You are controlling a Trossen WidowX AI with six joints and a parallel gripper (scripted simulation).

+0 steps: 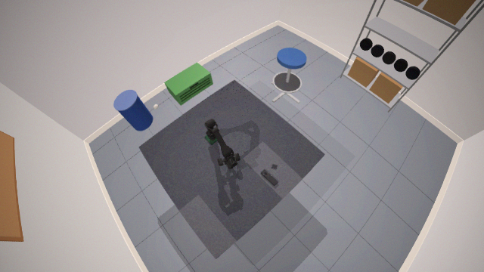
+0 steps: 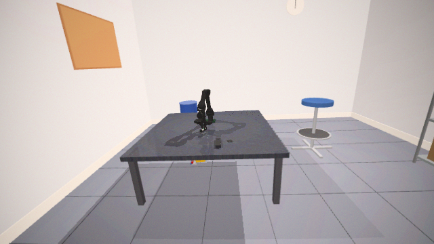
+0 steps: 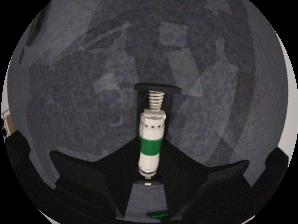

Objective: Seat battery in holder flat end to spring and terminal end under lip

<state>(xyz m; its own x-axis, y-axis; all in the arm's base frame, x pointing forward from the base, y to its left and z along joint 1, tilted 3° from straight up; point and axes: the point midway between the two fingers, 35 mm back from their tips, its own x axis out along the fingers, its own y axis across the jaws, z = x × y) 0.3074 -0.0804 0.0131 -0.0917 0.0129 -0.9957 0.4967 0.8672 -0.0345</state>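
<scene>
My gripper tip is 10 mm below the battery. From my gripper tip the other things lie so: small dark square 320 mm ahead, 240 mm to the left, 10 mm below; then black block 350 mm ahead, 130 mm to the left, 10 mm above.
</scene>
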